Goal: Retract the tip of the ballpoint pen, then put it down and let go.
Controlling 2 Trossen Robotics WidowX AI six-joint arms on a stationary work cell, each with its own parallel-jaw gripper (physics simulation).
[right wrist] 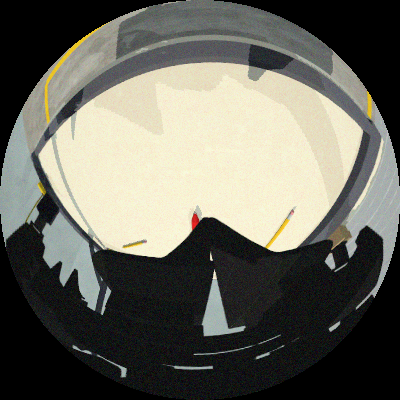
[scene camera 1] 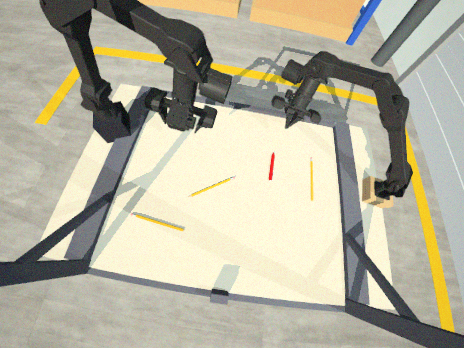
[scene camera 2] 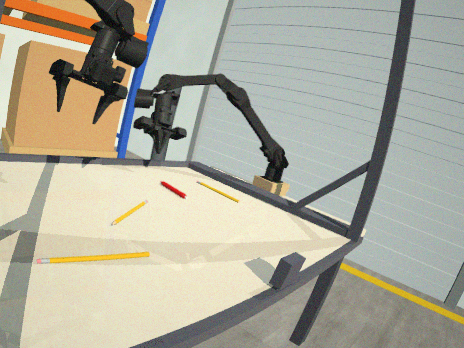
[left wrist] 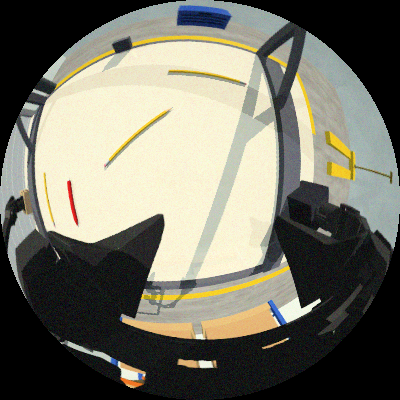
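Pixels of known places: left gripper, fingertip midpoint: (right wrist: 67, 264) (scene camera 2: 76, 118) (left wrist: 222, 220); right gripper, fingertip midpoint: (right wrist: 207, 222) (scene camera 1: 285, 128) (scene camera 2: 158, 153); left arm's base, link origin: (right wrist: 42, 216) (scene camera 1: 107, 113) (left wrist: 320, 212); right arm's base, link origin: (right wrist: 337, 246) (scene camera 1: 381, 190) (scene camera 2: 272, 179).
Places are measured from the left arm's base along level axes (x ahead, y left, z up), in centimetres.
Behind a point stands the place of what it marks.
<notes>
The red ballpoint pen (scene camera 1: 271, 166) @[x 55.8, y -30.8, z -9.5 cm] (scene camera 2: 173, 190) @[x 55.1, y -31.4, z -10.0 cm] (left wrist: 72, 202) @[x 55.6, y -30.3, z -9.9 cm] lies flat on the cream table top (scene camera 1: 260, 240) @[x 42.7, y -55.8, z -10.7 cm] (scene camera 2: 200, 225) @[x 39.4, y -46.6, z -10.6 cm]. In the right wrist view a pointed red end of the pen (right wrist: 195, 220) @[x 58.8, y -26.0, z -9.5 cm] shows behind the fingertips. Whether its writing tip is out is too small to tell. My right gripper (scene camera 1: 290, 126) @[x 64.5, y -19.1, z -3.0 cm] (scene camera 2: 159, 151) @[x 64.5, y -19.1, z -3.0 cm] (right wrist: 207, 222) @[x 64.5, y -19.1, z -3.0 cm] is shut and empty, raised above the table on the far side of the pen and apart from it. My left gripper (scene camera 1: 184, 125) @[x 25.1, y -17.9, z 7.0 cm] (scene camera 2: 77, 116) @[x 25.1, y -17.9, z 7.0 cm] (left wrist: 222, 220) @[x 25.1, y -17.9, z 7.0 cm] is open and empty, high above the table's far left part.
Three yellow pencils lie on the table: one (scene camera 1: 312, 180) @[x 70.3, y -40.4, z -9.9 cm] (scene camera 2: 218, 191) @[x 70.2, y -40.0, z -10.1 cm] right of the pen, one (scene camera 1: 212, 186) @[x 31.5, y -33.1, z -9.9 cm] (scene camera 2: 130, 213) @[x 30.2, y -33.6, z -10.2 cm] left of it, one (scene camera 1: 159, 221) @[x 11.2, y -41.1, z -10.0 cm] (scene camera 2: 95, 257) @[x 10.0, y -40.8, z -10.0 cm] nearer the front left. Dark rails edge the table, with a small dark block (scene camera 1: 220, 295) @[x 25.4, y -66.8, z -5.0 cm] (scene camera 2: 287, 270) @[x 22.2, y -67.3, z -6.3 cm] at the front.
</notes>
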